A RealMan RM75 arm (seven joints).
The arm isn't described. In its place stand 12 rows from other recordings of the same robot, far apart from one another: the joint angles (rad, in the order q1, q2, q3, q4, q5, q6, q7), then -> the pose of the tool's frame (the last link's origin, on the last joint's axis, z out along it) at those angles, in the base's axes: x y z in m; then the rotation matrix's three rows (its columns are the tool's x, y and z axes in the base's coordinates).
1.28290, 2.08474, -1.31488, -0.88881, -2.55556, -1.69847, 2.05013 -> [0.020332 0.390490 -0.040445], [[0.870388 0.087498 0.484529], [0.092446 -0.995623 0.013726], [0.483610 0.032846 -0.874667]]
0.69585, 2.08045, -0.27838, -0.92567, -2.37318, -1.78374, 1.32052 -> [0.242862 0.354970 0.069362], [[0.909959 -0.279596 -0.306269], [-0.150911 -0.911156 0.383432], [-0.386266 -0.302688 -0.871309]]
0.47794, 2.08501, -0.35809, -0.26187, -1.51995, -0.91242, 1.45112 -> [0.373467 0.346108 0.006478], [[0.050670 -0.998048 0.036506], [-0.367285 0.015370 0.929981], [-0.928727 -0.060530 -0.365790]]
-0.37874, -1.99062, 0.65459, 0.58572, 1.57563, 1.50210, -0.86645 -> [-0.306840 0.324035 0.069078], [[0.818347 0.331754 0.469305], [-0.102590 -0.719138 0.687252], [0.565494 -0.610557 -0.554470]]
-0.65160, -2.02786, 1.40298, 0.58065, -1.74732, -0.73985, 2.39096 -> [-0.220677 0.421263 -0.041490], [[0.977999 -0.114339 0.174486], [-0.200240 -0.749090 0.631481], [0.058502 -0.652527 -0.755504]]
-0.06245, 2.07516, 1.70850, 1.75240, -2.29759, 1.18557, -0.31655 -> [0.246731 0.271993 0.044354], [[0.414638 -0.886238 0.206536], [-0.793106 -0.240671 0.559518], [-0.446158 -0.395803 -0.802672]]
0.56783, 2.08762, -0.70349, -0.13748, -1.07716, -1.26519, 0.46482 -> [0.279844 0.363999 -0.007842], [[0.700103 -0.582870 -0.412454], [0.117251 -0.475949 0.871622], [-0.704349 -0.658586 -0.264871]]
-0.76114, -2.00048, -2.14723, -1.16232, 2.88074, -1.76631, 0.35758 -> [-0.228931 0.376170 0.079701], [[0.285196 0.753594 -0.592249], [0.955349 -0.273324 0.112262], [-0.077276 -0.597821 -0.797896]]
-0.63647, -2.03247, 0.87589, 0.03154, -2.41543, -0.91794, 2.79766 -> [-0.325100 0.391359 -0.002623], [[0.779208 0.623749 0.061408], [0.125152 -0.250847 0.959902], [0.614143 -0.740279 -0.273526]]
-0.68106, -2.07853, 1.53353, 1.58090, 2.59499, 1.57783, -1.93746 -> [-0.096559 0.352240 -0.001263], [[0.868172 -0.330039 -0.370610], [-0.210456 -0.921175 0.327330], [-0.449428 -0.206182 -0.869197]]
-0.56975, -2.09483, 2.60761, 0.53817, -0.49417, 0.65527, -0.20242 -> [-0.202147 0.312575 -0.161995], [[0.856820 0.397130 0.328857], [0.129081 -0.782695 0.608873], [0.499197 -0.479245 -0.721891]]
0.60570, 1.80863, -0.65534, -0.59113, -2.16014, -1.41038, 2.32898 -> [0.314568 0.379442 0.103749], [[0.203362 -0.978016 -0.046131], [-0.849835 -0.199715 0.487744], [-0.486234 -0.059985 -0.871767]]
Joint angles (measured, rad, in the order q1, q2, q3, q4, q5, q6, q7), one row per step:
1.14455, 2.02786, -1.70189, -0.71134, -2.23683, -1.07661, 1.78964
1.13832, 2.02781, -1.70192, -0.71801, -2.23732, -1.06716, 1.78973
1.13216, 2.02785, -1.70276, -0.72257, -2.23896, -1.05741, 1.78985
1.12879, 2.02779, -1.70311, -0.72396, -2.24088, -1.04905, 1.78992
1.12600, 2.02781, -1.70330, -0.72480, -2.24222, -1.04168, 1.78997
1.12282, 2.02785, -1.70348, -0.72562, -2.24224, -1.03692, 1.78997
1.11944, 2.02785, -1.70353, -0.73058, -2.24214, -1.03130, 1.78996
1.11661, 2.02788, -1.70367, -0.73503, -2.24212, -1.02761, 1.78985
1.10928, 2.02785, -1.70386, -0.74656, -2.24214, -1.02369, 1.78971
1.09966, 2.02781, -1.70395, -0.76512, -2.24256, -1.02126, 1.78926
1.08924, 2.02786, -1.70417, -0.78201, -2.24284, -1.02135, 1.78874
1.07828, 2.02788, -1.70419, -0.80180, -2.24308, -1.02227, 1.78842
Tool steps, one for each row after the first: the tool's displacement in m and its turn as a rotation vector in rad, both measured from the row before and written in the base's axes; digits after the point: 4 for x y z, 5 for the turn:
0.0000, 0.0007, 0.0002, 0.00802, 0.00717, 0.00354
0.0007, 0.0007, 0.0002, 0.00814, 0.00476, 0.00264
0.0006, 0.0009, 0.0002, 0.00719, 0.00275, 0.00202
0.0005, 0.0007, 0.0001, 0.00618, 0.00266, 0.00144
0.0007, 0.0003, 0.0000, 0.00369, 0.00252, -0.00049
-0.0005, 0.0004, 0.0002, 0.00470, 0.00498, 0.00323
-0.0004, 0.0002, 0.0001, 0.00310, 0.00367, 0.00273
-0.0006, -0.0002, 0.0004, 0.00385, 0.00687, 0.00467
-0.0015, -0.0006, 0.0006, 0.00337, 0.00896, 0.00844
-0.0005, -0.0010, 0.0005, 0.00114, 0.00701, 0.00526
-0.0011, -0.0011, 0.0007, 0.00098, 0.00812, 0.00670

